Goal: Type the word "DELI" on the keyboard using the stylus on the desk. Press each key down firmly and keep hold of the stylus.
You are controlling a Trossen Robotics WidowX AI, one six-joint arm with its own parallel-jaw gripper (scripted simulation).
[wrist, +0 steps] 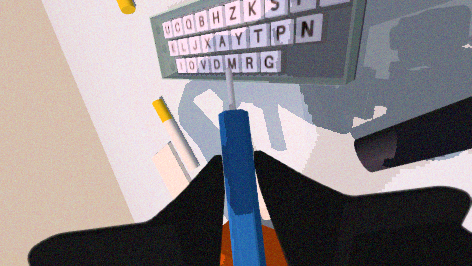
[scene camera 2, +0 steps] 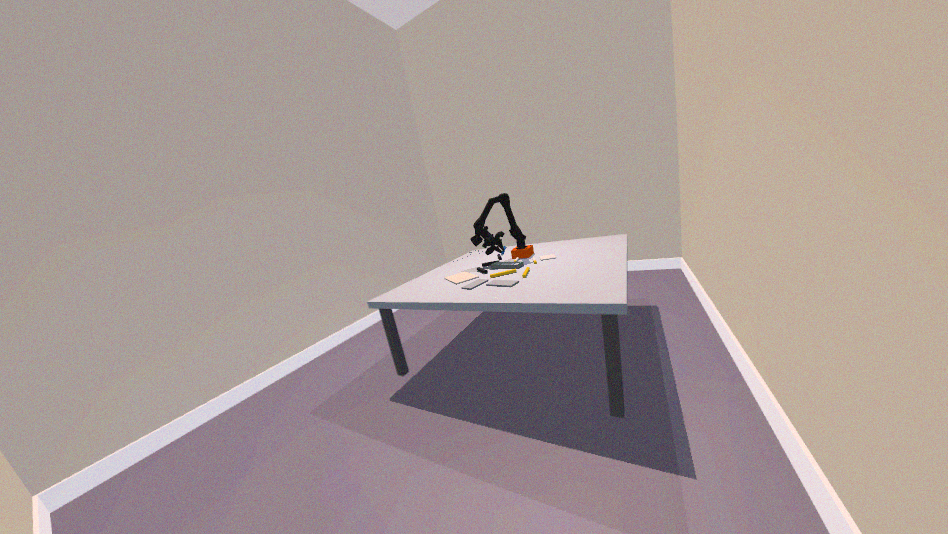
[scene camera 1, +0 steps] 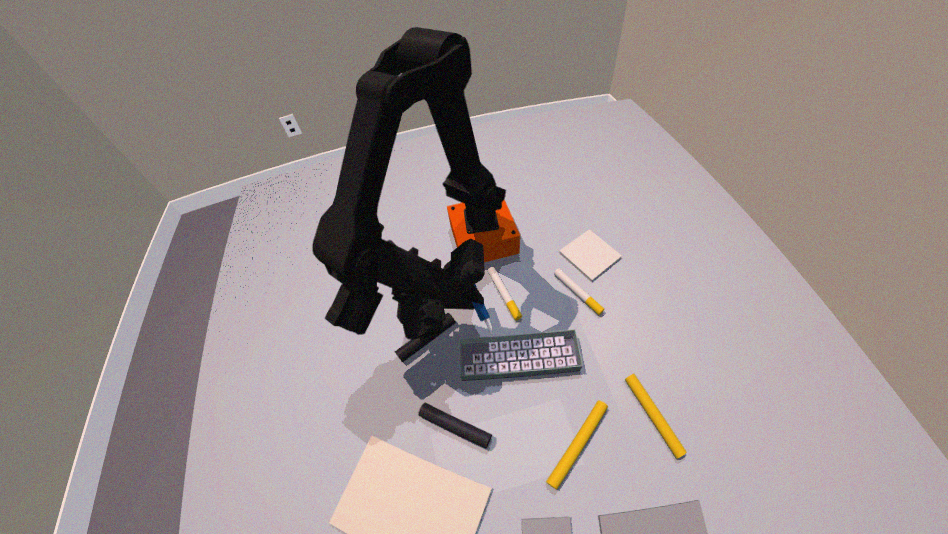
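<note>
Scene camera 1: the gripper (scene camera 1: 478,303), a white note pad (scene camera 1: 589,253), a black cylinder (scene camera 1: 432,414). Wrist view: a white-and-yellow pen (wrist: 182,147), the white note pad (wrist: 167,161), the gripper (wrist: 238,159).
</note>
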